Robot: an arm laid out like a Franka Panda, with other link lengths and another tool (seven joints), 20 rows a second.
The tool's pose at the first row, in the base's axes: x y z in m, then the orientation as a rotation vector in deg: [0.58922 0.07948 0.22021 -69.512 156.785 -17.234]
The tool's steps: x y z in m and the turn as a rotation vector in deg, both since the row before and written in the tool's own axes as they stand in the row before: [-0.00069 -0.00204 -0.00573 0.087 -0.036 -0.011]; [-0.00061 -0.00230 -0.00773 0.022 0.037 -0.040]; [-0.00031 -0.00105 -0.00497 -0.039 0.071 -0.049]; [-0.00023 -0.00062 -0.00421 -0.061 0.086 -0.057]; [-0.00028 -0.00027 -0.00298 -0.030 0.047 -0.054]
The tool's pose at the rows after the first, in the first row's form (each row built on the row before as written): [0.58999 0.07939 0.22628 -69.500 156.707 -17.326]; [0.59048 0.07932 0.23435 -69.557 156.707 -17.385]; [0.59043 0.07950 0.23944 -69.648 156.760 -17.387]; [0.59018 0.07981 0.24368 -69.759 156.832 -17.371]; [0.58997 0.08023 0.24665 -69.851 156.858 -17.369]
